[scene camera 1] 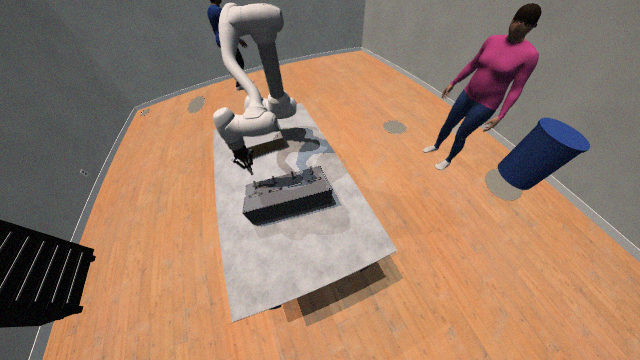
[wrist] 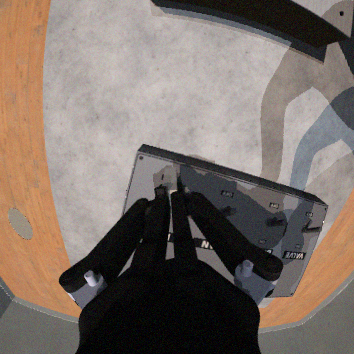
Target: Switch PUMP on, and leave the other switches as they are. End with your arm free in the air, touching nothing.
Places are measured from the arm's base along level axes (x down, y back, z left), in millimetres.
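Where they show: gripper, fingertip midpoint: (scene camera 1: 251, 173) (wrist: 171, 176).
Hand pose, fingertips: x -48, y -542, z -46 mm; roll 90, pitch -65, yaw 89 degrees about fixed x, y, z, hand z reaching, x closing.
Observation:
After its pixels a point has its place.
A grey switch box (scene camera 1: 287, 199) @(x -55, y -784, z 152 mm) (wrist: 141, 167) @(x 27, y -574, z -94 mm) stands on the table with four small levers in a row along its top. In the wrist view, the lever at VALVE (wrist: 312, 227) @(x -11, y -577, z 314 mm) and two middle levers (wrist: 275, 221) @(x -11, y -585, z 194 mm) (wrist: 227, 210) @(x -19, y -585, z 73 mm) show, nearer their OFF marks. The leftmost lever (scene camera 1: 255, 184) @(x -13, y -604, z -36 mm) stands up in the scene view; its position is unclear. In the wrist view it is hidden or merged with the dark fingers, and no PUMP label is readable. My gripper (scene camera 1: 251, 172) @(x -48, y -542, z -46 mm) (wrist: 171, 176) @(x -48, y -542, z -46 mm) is shut and empty, its tips by the box's left end; the gap is unclear.
A long, low dark-faced block (scene camera 1: 270, 146) @(x 49, y -221, z 66 mm) (wrist: 250, 17) @(x 88, y -231, z 7 mm) lies between the box and the arm's base. The grey table (scene camera 1: 280, 270) @(x 97, y -1109, z 37 mm) (wrist: 100, 90) @(x 96, y -468, z -228 mm) carries both. A person in pink (scene camera 1: 500, 75) and a blue barrel (scene camera 1: 542, 155) stand right of the table; another person (scene camera 1: 215, 22) stands behind the arm.

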